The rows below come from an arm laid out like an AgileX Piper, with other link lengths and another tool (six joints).
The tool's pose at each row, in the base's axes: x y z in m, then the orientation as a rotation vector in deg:
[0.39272, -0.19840, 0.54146, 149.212, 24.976, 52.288]
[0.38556, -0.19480, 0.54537, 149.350, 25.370, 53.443]
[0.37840, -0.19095, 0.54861, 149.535, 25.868, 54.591]
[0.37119, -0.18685, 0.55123, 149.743, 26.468, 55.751]
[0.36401, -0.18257, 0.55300, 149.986, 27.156, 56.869]
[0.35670, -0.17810, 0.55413, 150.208, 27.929, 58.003]
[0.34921, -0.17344, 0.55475, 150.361, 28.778, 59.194]
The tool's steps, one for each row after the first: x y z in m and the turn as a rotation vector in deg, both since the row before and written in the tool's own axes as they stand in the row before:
[-0.00182, -0.00281, -0.00827, 0.449, 0.841, 0.065]
[-0.00197, -0.00337, -0.00783, 0.533, 0.842, 0.022]
[-0.00214, -0.00393, -0.00746, 0.599, 0.859, -0.023]
[-0.00242, -0.00450, -0.00685, 0.662, 0.834, -0.066]
[-0.00270, -0.00502, -0.00649, 0.685, 0.854, -0.115]
[-0.00294, -0.00551, -0.00626, 0.673, 0.906, -0.169]

